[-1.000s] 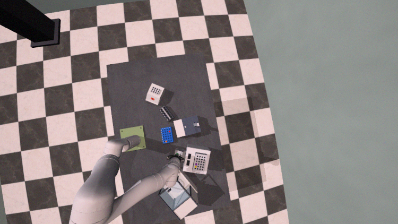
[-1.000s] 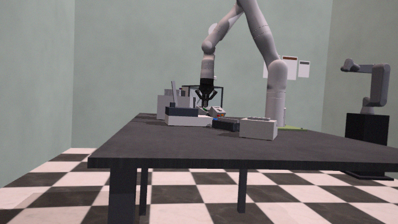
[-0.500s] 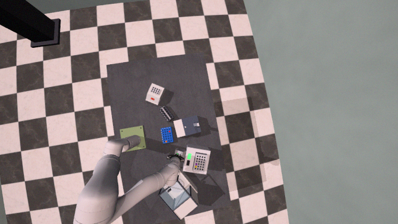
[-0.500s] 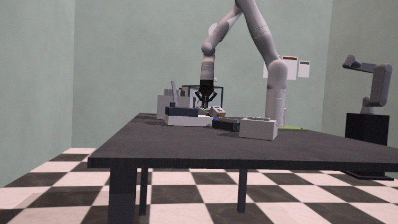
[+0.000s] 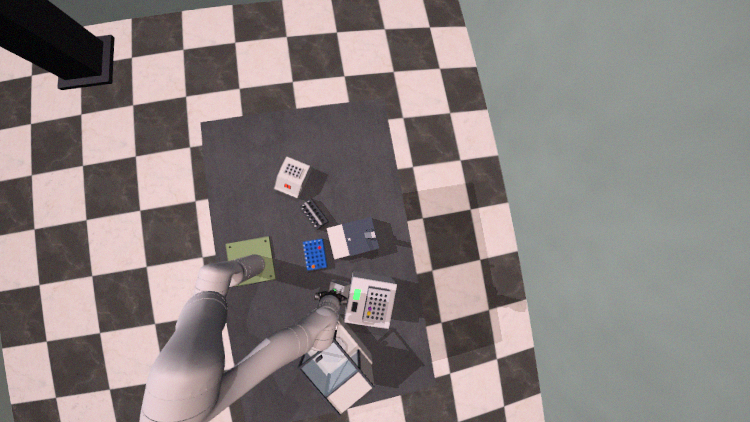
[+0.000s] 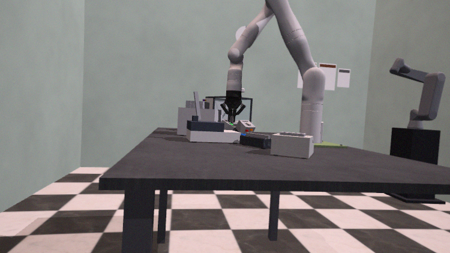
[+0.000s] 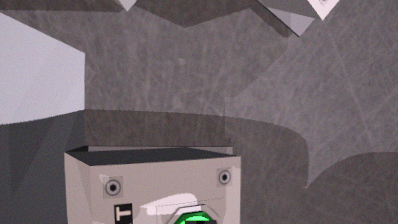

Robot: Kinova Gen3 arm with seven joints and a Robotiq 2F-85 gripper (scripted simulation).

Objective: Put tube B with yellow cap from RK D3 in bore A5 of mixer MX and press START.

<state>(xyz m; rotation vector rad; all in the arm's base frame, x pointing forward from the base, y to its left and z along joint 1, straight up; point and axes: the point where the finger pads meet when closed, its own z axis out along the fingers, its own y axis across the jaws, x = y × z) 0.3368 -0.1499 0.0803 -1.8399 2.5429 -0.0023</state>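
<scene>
Right now my hand is 2 cm above the green start key. Also, from my hand: blue tube rack RK 16 cm to the left, 7 cm below, 7 cm behind; print key 11 cm to the right, 11 cm behind, 2 cm below; purple-capped tube 14 cm ahead, 7 cm above, 5 cm to the right.
</scene>
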